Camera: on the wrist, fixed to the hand. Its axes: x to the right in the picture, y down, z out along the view.
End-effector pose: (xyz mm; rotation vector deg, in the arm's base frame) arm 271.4 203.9 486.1 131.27 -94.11 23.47
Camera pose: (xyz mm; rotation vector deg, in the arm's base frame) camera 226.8 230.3 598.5 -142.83 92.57 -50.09
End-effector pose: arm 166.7 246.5 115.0 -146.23 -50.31 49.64
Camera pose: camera 263.8 208.9 182.0 -124.47 -33.76 50.94
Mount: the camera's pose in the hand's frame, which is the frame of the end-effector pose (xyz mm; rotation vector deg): 7.5 42.1 -116.2 25.67 2.44 0.04
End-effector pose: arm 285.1 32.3 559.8 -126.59 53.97 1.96
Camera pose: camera 235.7 -65.3 617.8 -103.17 50.13 -11.77
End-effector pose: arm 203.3 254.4 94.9 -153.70 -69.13 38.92
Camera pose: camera 288.3 239.7 183.8 -132.47 -52.22 44.71
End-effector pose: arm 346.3 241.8 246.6 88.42 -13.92 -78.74
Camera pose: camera 464.2 278.7 255.3 110.83 -31.75 -76.95
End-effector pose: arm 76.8 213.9 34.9 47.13 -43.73 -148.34
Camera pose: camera 147.1 131.1 -24.5 56.82 -77.74 -138.69
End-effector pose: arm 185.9 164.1 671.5 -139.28 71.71 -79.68
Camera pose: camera 75.2 167.1 726.8 -120.54 47.62 -87.75
